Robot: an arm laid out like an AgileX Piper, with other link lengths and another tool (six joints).
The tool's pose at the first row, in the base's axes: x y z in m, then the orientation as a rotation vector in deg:
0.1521, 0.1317, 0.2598, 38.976, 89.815, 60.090
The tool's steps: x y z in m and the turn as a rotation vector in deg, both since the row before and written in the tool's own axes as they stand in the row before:
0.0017, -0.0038, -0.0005, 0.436, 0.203, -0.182
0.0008, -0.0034, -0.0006, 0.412, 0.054, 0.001
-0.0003, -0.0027, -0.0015, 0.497, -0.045, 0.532
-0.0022, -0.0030, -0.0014, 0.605, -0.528, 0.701
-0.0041, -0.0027, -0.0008, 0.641, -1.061, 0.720
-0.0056, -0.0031, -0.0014, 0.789, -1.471, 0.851
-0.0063, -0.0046, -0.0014, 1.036, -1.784, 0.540
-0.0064, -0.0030, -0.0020, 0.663, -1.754, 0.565
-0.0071, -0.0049, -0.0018, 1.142, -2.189, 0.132
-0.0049, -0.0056, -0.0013, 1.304, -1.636, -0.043
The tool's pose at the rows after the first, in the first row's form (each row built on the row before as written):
0.1516, 0.1313, 0.2557, 39.032, 90.295, 59.740
0.1511, 0.1303, 0.2523, 39.290, 90.595, 59.468
0.1500, 0.1284, 0.2501, 40.102, 90.757, 59.474
0.1494, 0.1248, 0.2485, 41.334, 90.532, 59.282
0.1498, 0.1199, 0.2479, 42.824, 89.860, 58.802
0.1499, 0.1134, 0.2476, 44.684, 88.886, 58.091
0.1500, 0.1056, 0.2462, 46.559, 87.857, 56.803
0.1492, 0.0983, 0.2462, 48.163, 86.604, 55.800
0.1485, 0.0896, 0.2447, 49.887, 85.375, 53.906
0.1476, 0.0827, 0.2417, 51.365, 84.747, 52.078

